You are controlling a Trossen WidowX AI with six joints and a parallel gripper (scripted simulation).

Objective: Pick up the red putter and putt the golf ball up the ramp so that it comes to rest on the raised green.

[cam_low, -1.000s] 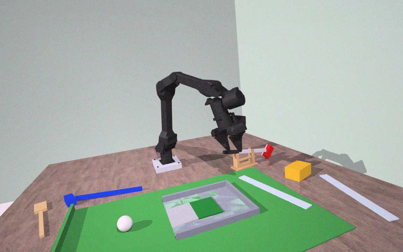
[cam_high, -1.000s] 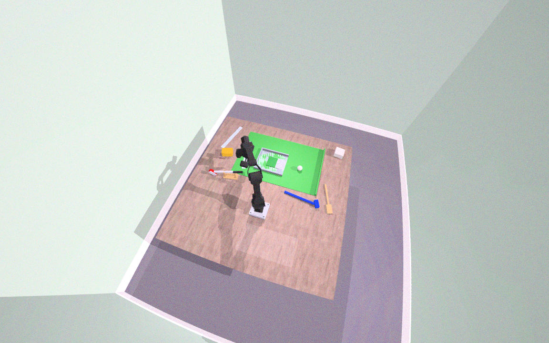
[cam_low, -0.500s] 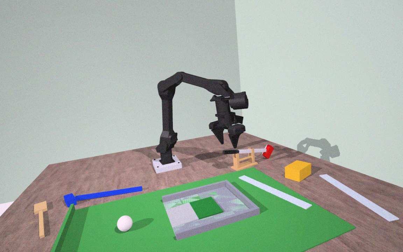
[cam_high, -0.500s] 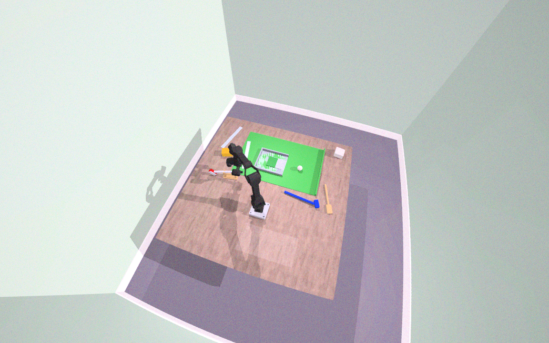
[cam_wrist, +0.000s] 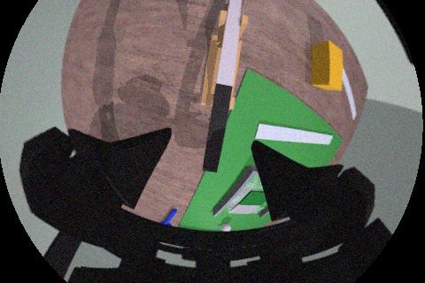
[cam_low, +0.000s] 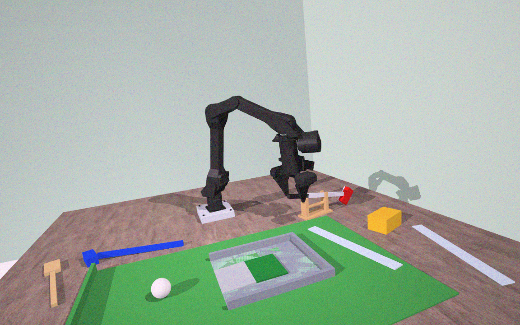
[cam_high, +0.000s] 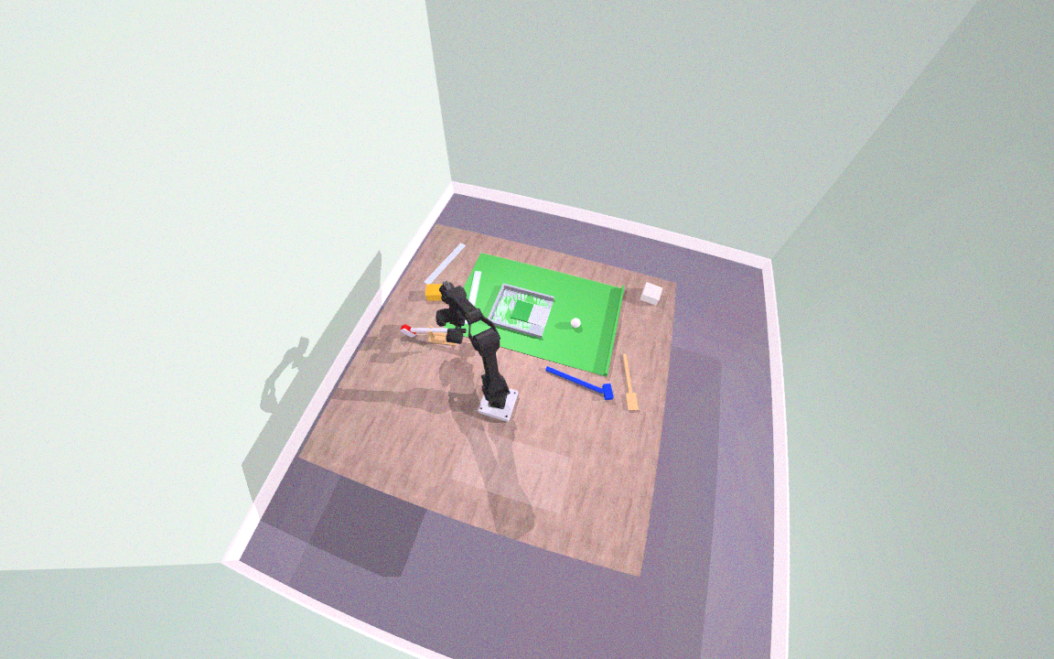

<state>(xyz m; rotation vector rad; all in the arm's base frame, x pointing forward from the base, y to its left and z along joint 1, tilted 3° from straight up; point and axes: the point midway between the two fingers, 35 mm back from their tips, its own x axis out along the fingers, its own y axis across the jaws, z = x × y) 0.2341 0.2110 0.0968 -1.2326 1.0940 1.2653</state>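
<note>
Now: gripper tip 53 cm to the left of the blue putter, 9 cm past it and 6 cm above it. The rest, counted from my gripper tip: wooden stand 8 cm to the left, 5 cm below; then yellow block 21 cm ahead, 18 cm to the left, 6 cm below; then red putter 12 cm to the left, 2 cm below, 1 cm behind.
</note>
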